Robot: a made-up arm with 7 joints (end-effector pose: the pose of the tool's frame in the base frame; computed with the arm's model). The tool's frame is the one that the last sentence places.
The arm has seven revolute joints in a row. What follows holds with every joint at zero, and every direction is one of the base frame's.
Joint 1 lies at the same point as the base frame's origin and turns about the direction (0, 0.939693, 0.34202), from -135 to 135 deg.
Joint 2 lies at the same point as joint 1 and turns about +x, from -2.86 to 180 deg.
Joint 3 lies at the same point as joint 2 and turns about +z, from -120 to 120 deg.
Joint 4 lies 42.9 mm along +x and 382 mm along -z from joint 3 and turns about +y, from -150 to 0.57 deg.
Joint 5 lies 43.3 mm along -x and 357.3 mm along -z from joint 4 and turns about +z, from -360 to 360 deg.
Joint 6 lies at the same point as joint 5 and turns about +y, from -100 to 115 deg.
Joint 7 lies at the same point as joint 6 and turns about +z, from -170 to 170 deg.
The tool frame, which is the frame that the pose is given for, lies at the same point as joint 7; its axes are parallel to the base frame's.
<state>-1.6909 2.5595 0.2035 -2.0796 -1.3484 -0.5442 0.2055</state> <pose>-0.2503 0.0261 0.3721 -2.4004 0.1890 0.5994</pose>
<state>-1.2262 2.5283 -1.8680 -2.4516 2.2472 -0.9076 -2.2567</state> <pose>0.1222 0.3066 -0.0356 1.7603 0.1710 -1.1732</pose>
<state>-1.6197 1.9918 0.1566 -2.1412 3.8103 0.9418 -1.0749</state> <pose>-0.0909 0.0849 0.4124 1.1980 -0.7907 2.9175</pose>
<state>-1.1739 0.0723 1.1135 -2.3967 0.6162 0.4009 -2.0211</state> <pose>0.2577 0.2039 0.1208 3.0862 -0.5290 -1.4312</pose>
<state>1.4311 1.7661 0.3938 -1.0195 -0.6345 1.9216 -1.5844</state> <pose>0.0717 0.6808 -0.0636 -2.9615 0.0145 2.7471</pose>
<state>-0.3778 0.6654 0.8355 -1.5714 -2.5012 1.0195 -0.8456</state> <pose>0.3645 0.4545 -0.0374 2.7500 0.0871 1.3089</pose>
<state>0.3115 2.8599 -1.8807 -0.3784 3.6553 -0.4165 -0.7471</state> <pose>0.1184 0.3303 0.6542 2.9411 -0.1128 -0.8113</pose>
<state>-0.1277 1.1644 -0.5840 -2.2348 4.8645 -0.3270 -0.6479</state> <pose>0.3255 0.0899 -0.2180 0.4083 1.2274 2.4653</pose>
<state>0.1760 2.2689 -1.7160 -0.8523 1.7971 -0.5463 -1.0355</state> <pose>-0.0476 0.6753 0.2102 1.3253 1.0010 -0.5657</pose>
